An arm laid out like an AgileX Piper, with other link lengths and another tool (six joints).
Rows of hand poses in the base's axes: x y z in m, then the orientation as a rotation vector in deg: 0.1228 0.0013 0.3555 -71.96 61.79 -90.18; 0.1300 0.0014 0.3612 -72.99 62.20 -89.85; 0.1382 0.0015 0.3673 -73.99 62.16 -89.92; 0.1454 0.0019 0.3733 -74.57 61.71 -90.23; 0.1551 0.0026 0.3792 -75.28 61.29 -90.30; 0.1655 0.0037 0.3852 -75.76 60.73 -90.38; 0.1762 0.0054 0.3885 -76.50 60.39 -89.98; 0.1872 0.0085 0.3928 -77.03 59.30 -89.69; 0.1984 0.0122 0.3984 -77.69 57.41 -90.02; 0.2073 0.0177 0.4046 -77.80 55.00 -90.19; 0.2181 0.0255 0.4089 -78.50 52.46 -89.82; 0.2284 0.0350 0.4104 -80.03 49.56 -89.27; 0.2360 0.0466 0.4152 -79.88 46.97 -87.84; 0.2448 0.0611 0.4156 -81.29 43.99 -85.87; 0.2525 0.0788 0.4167 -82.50 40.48 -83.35; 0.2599 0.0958 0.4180 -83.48 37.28 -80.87; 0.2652 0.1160 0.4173 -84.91 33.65 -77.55
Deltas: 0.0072 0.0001 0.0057 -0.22 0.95 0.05; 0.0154 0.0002 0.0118 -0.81 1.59 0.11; 0.0226 0.0006 0.0178 -1.45 1.71 0.23; 0.0323 0.0013 0.0237 -2.01 1.97 0.50; 0.0427 0.0024 0.0297 -2.50 2.02 0.82; 0.0534 0.0041 0.0330 -2.77 2.43 1.34; 0.0644 0.0072 0.0373 -3.25 2.33 2.23; 0.0756 0.0109 0.0429 -4.44 1.84 3.20; 0.0845 0.0164 0.0491 -5.44 0.76 4.55; 0.0953 0.0242 0.0534 -6.51 0.14 6.35; 0.1056 0.0337 0.0549 -8.09 -0.02 8.51; 0.1132 0.0453 0.0597 -8.18 -1.03 10.98; 0.1220 0.0598 0.0601 -8.99 -0.99 14.11; 0.1297 0.0775 0.0612 -9.65 -1.18 17.89; 0.1371 0.0945 0.0625 -10.15 -1.36 21.46; 0.1424 0.1147 0.0618 -10.69 -1.17 25.83
